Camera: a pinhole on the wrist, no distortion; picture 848 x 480 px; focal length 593.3 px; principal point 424.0 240.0 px. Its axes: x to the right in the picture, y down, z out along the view. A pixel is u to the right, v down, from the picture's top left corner.
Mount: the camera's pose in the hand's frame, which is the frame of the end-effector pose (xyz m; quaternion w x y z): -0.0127 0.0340 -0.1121 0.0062 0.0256 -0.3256 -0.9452
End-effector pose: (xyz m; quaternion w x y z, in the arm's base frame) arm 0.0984 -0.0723 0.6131 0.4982 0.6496 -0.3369 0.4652
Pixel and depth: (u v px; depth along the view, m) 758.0 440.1 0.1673
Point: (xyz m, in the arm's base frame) -0.0084 -0.1482 0.5307
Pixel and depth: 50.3 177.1 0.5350
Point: -0.0994 -0.4575 1.0102
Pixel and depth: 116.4 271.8 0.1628
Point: 0.0097 -0.1306 0.7138
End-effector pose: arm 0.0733 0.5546 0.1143 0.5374 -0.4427 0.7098 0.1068
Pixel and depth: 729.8 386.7 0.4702
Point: 0.1277 1.0298 0.1541
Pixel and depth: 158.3 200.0 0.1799
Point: -0.0277 0.6322 0.0033
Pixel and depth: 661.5 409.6 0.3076
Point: 0.0855 0.8329 0.1247
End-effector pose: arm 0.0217 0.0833 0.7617 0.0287 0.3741 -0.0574 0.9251
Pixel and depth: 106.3 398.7 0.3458
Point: 0.0492 -0.1215 1.0140
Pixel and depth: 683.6 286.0 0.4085
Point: 0.3022 -0.2002 0.7496
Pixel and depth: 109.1 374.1 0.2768
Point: 0.0246 -0.0926 0.9386
